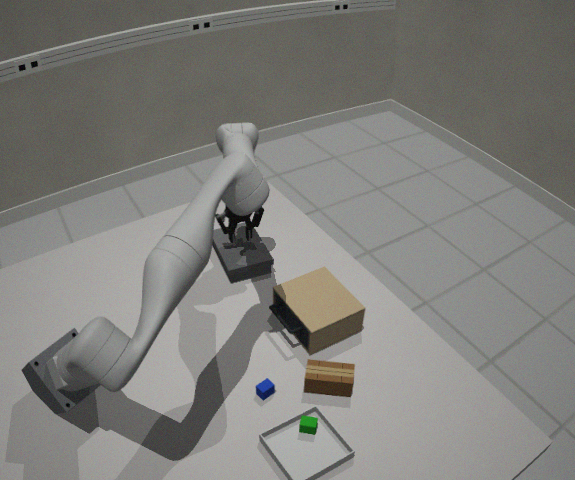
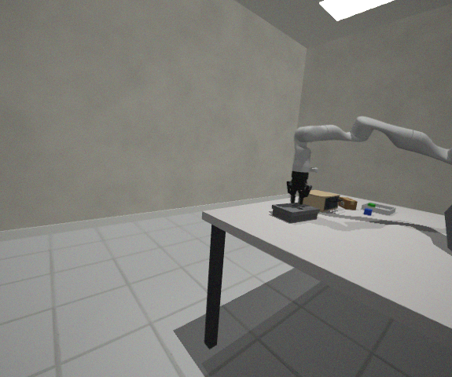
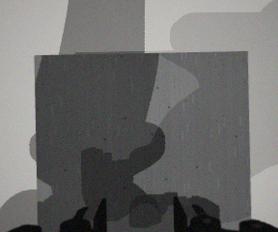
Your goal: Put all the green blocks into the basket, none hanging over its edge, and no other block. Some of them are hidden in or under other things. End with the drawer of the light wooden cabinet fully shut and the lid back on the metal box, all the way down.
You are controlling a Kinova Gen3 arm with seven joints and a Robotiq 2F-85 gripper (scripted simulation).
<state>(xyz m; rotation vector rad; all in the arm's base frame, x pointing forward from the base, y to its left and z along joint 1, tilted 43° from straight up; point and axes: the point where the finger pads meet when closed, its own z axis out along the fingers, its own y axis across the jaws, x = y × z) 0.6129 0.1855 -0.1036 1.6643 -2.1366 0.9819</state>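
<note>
The knobbed lid lies 30 mm below my hand. Round my hand: blue block (250 mm behind, 410 mm to the right, 70 mm below); then light wooden cabinet (10 mm behind, 320 mm to the right, 40 mm below); then darker brown wooden box (130 mm behind, 490 mm to the right, 50 mm below).
</note>
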